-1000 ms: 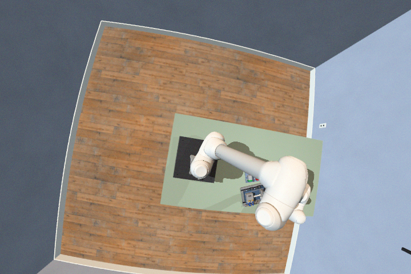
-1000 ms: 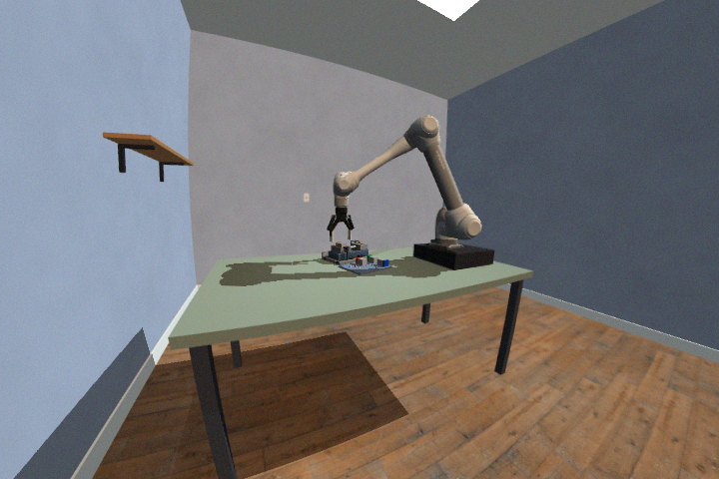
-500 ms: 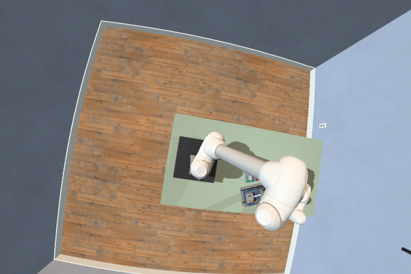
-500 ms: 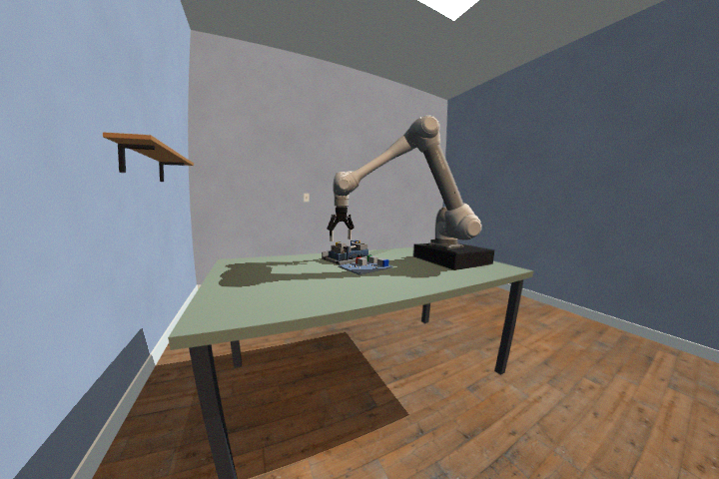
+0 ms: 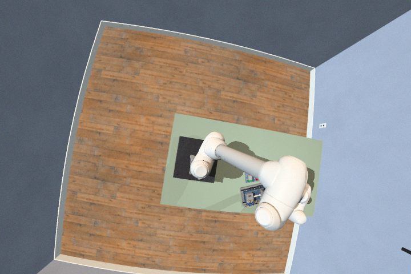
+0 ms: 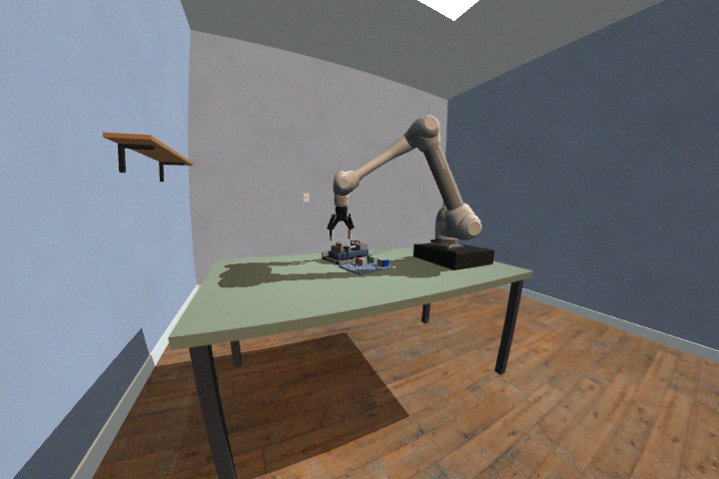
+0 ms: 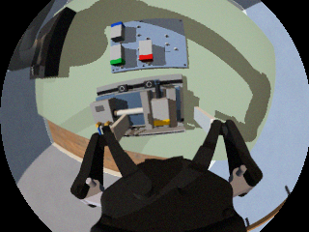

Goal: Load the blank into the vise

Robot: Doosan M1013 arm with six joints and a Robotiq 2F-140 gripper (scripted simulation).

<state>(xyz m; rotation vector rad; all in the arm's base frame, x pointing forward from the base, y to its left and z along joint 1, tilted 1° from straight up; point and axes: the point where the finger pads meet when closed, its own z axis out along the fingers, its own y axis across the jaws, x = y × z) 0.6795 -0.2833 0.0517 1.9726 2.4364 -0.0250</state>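
Now: the blank with yellow end 50 mm below my hand. The rest, counted from my hand: red-ended blank (160 mm to the left, 120 mm below, 60 mm behind); then green-ended blank (150 mm to the left, 150 mm behind, 120 mm below); then blue infeed plate (210 mm to the left, 140 mm below, 60 mm behind).
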